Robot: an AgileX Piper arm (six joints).
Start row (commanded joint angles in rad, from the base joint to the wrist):
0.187 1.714 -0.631 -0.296 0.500 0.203
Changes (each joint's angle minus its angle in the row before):
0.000 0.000 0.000 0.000 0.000 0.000
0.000 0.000 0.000 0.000 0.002 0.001
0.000 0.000 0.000 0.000 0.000 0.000
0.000 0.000 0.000 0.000 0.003 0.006
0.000 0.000 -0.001 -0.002 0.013 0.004
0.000 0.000 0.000 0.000 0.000 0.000
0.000 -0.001 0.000 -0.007 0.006 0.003
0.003 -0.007 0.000 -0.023 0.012 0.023
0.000 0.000 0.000 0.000 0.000 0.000
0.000 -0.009 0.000 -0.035 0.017 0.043
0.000 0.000 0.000 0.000 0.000 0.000
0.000 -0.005 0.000 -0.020 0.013 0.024
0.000 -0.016 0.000 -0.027 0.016 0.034
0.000 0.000 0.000 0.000 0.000 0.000
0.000 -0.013 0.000 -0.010 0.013 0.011
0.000 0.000 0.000 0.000 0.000 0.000
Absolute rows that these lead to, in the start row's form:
0.187 1.714 -0.631 -0.296 0.500 0.203
0.187 1.714 -0.631 -0.296 0.502 0.204
0.187 1.714 -0.631 -0.296 0.502 0.204
0.187 1.714 -0.631 -0.296 0.505 0.210
0.187 1.714 -0.632 -0.298 0.518 0.214
0.187 1.714 -0.632 -0.298 0.518 0.214
0.187 1.713 -0.632 -0.305 0.524 0.217
0.190 1.706 -0.632 -0.328 0.536 0.240
0.190 1.706 -0.632 -0.328 0.536 0.240
0.190 1.697 -0.632 -0.363 0.553 0.283
0.190 1.697 -0.632 -0.363 0.553 0.283
0.190 1.692 -0.632 -0.383 0.566 0.307
0.190 1.676 -0.632 -0.410 0.582 0.341
0.190 1.676 -0.632 -0.410 0.582 0.341
0.190 1.663 -0.632 -0.420 0.595 0.352
0.190 1.663 -0.632 -0.420 0.595 0.352

